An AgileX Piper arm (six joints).
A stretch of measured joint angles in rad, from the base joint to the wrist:
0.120 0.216 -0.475 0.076 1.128 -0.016
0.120 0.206 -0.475 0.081 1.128 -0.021
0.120 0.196 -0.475 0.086 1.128 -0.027
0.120 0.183 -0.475 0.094 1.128 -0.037
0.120 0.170 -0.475 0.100 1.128 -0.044
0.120 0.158 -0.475 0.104 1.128 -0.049
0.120 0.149 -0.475 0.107 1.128 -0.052
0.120 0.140 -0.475 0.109 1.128 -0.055
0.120 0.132 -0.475 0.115 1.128 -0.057
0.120 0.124 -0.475 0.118 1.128 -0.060
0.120 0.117 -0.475 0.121 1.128 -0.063
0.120 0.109 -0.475 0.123 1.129 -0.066
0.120 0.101 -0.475 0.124 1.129 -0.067
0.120 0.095 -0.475 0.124 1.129 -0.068
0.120 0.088 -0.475 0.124 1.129 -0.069
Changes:
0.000 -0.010 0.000 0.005 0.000 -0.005
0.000 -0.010 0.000 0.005 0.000 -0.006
0.000 -0.013 0.000 0.008 0.000 -0.010
0.000 -0.013 0.000 0.006 0.000 -0.007
0.000 -0.012 0.000 0.004 0.000 -0.005
0.000 -0.009 0.000 0.003 0.000 -0.003
0.000 -0.009 0.000 0.002 0.000 -0.003
0.000 -0.008 0.000 0.006 0.000 -0.002
0.000 -0.008 0.000 0.003 0.000 -0.003
0.000 -0.007 0.000 0.003 0.000 -0.003
0.000 -0.008 0.000 0.002 0.001 -0.003
0.000 -0.008 0.000 0.001 0.000 -0.001
0.000 -0.006 0.000 0.000 0.000 -0.001
0.000 -0.007 0.000 0.000 0.000 -0.001

